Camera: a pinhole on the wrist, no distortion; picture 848 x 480 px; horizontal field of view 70.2 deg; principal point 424.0 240.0 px. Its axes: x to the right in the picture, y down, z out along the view. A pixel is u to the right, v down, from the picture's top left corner.
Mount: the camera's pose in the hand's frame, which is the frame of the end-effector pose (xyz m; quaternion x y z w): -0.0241 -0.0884 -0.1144 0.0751 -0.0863 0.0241 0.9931
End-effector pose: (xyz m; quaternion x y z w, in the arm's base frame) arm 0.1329 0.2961 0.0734 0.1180 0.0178 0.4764 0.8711
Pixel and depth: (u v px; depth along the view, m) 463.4 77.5 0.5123
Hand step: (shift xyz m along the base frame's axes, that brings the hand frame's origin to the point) 0.2651 -0.2837 0.2870
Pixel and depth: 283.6 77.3 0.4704
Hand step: 0.1723 -0.3772 0.2164
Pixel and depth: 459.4 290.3 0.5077
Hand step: 0.1130 -0.2066 0.3460
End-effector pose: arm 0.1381 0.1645 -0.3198 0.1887 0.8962 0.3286 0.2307
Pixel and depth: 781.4 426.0 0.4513
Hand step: 0.0814 0.2649 -0.3178
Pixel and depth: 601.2 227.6 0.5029
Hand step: 0.1522 0.0974 -0.3970
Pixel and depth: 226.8 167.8 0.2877
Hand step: 0.1798 -0.1284 -0.1654
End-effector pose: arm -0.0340 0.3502 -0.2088 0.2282 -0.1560 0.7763 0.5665
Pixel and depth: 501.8 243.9 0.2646
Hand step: 0.1553 -0.0642 0.1060
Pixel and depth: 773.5 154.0 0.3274
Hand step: 0.1823 0.0288 0.2513
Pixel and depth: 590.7 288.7 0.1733
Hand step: 0.1078 -0.0072 0.0496
